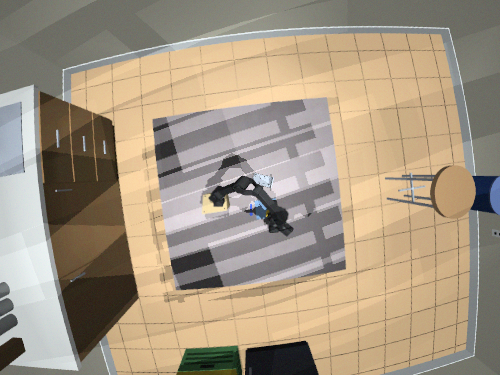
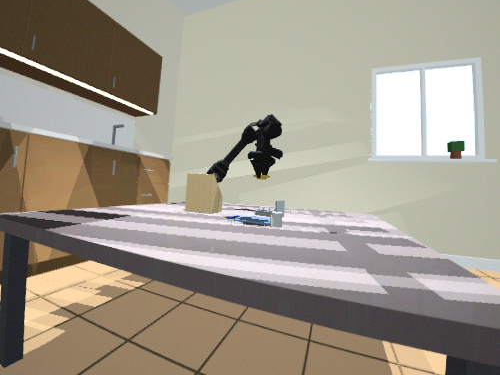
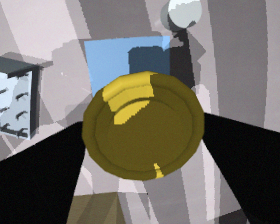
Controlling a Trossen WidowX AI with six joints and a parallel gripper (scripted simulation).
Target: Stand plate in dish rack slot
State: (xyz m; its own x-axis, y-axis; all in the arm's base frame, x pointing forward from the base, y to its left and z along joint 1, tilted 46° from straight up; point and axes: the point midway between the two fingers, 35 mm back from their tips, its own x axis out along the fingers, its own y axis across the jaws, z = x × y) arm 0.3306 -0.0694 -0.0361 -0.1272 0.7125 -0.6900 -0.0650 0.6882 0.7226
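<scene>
The dish rack lies 200 mm to the left of my gripper tip, 150 mm below it and 40 mm behind it. Also, from my gripper tip: blue utensil 170 mm below, 120 mm behind, 10 mm to the right; then plate 10 mm above.
</scene>
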